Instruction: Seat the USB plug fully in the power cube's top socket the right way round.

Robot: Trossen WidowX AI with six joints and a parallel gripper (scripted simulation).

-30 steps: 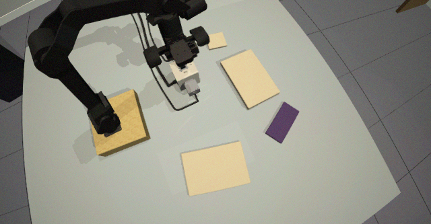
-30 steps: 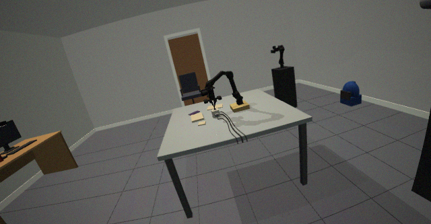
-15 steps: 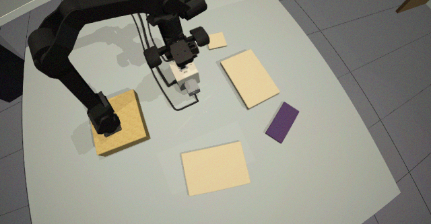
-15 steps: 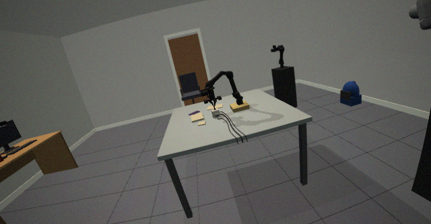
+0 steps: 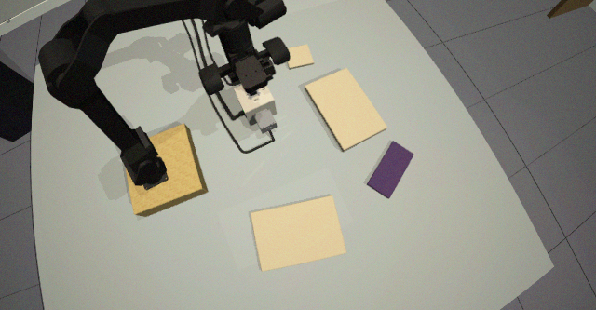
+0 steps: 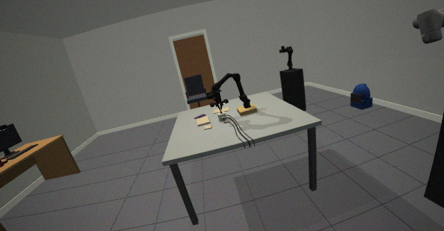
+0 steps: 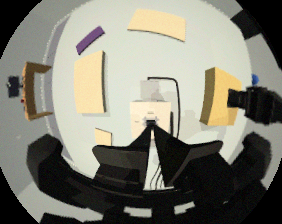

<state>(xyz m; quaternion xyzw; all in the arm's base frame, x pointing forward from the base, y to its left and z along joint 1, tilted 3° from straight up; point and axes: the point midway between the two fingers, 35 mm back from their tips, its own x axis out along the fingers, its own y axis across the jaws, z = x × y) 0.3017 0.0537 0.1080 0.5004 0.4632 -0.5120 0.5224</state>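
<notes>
The dark usb plug is 20 mm below my gripper tip. The rest, counted from my gripper tip: purple block (220 mm ahead, 310 mm to the right, 100 mm below); tan square (170 mm ahead, 100 mm to the left, 100 mm below).
</notes>
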